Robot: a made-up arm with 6 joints. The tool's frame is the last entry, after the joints.
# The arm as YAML. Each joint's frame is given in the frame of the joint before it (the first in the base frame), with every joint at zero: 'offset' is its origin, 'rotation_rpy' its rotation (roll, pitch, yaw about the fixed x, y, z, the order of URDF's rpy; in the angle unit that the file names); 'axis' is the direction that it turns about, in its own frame. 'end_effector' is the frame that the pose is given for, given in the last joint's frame.
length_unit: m
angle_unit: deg
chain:
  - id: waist
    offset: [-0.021, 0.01, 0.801]
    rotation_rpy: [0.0, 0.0, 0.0]
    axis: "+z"
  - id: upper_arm
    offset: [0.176, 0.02, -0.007]
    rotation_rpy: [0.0, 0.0, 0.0]
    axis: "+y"
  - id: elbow
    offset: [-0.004, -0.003, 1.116]
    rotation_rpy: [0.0, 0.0, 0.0]
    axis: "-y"
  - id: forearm
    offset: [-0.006, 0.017, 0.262]
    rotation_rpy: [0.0, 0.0, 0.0]
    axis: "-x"
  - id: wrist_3
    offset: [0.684, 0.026, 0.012]
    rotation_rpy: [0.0, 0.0, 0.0]
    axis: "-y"
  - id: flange
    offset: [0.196, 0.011, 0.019]
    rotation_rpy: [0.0, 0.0, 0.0]
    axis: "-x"
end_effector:
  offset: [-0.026, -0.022, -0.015]
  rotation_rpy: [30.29, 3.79, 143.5]
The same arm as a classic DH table. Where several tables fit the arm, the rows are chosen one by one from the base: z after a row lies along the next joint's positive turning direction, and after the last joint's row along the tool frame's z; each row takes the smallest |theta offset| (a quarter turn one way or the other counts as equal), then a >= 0, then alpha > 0; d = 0 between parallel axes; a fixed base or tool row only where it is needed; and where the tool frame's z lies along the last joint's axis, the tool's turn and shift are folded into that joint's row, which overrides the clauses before.
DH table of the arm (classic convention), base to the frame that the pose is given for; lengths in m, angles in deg. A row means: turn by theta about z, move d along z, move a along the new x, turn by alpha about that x. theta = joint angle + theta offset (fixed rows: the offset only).
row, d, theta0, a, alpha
base (fixed), 0.0000, -25.46, -0.0233, 0.00
waist, 0.7940, 25.46, 0.1760, -90.00
upper_arm, 0.0000, 89.79, -1.1160, 180.00
elbow, -0.0340, -0.21, -0.2620, 90.00
forearm, -0.6780, 0.00, -0.0120, -90.00
wrist_3, -0.0370, 0.00, -0.0190, 90.00
flange, -0.1761, -62.98, -0.0128, 104.72
tool (fixed), -0.0242, 56.03, 0.0000, 0.00

